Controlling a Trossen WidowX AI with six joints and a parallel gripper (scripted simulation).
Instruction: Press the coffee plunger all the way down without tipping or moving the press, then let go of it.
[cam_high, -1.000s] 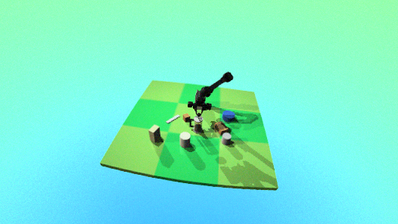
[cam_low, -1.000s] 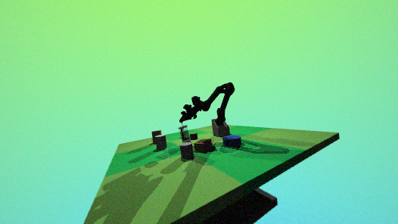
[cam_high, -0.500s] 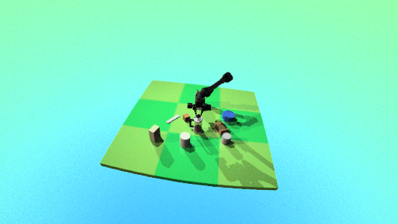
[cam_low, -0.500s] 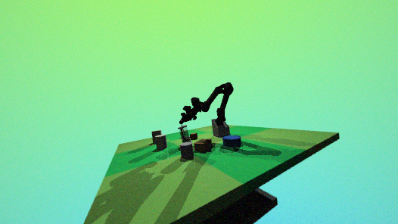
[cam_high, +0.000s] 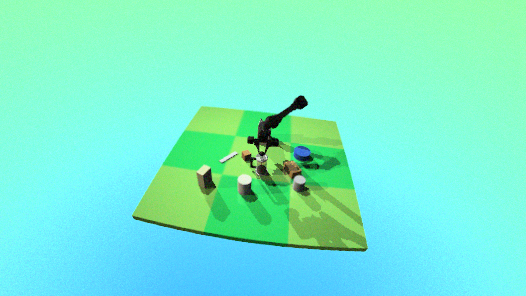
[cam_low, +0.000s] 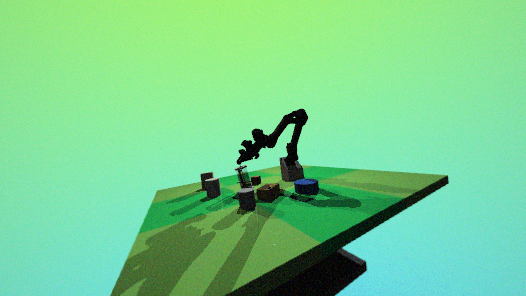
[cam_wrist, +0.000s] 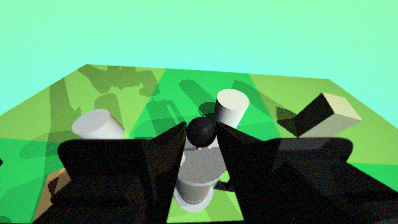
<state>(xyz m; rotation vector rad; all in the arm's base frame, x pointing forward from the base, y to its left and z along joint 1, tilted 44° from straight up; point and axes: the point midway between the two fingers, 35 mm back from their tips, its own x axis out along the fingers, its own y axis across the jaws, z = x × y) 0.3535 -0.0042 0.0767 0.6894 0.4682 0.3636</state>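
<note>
Right now the coffee press is 90 mm below my gripper tip, 20 mm to the right of it and 20 mm behind it. From my gripper tip the other things lie so: grey cylinder (250 mm to the left, 140 mm below, 40 mm ahead); then small brown cube (150 mm below, 140 mm behind, 130 mm to the right); then brown box (200 mm to the left, 150 mm below, 90 mm behind).
</note>
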